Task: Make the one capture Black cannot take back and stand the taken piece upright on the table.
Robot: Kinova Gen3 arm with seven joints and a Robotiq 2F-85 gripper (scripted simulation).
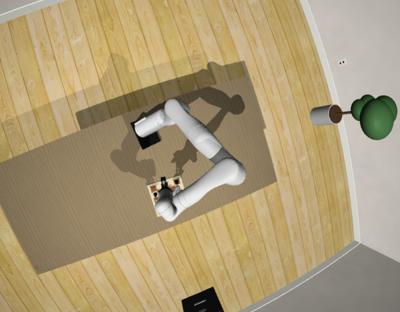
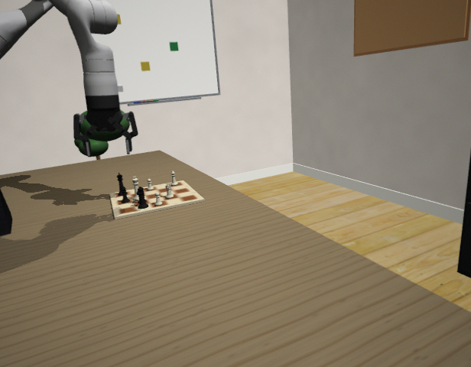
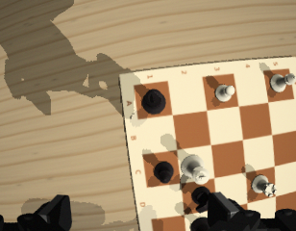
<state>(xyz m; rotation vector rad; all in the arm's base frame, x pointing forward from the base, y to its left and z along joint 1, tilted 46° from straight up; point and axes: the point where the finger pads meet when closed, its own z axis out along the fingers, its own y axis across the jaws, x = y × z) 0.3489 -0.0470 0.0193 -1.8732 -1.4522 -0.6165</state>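
Now: hand 50 mm short of the tall white piece, 10 mm to the left of it and 100 mm above it. Also, from my hand: black pawn 20 mm ahead, 110 mm below; tall black piece 30 mm ahead, 70 mm to the left, 100 mm below; chessboard 90 mm ahead, 10 mm to the right, 140 mm below.
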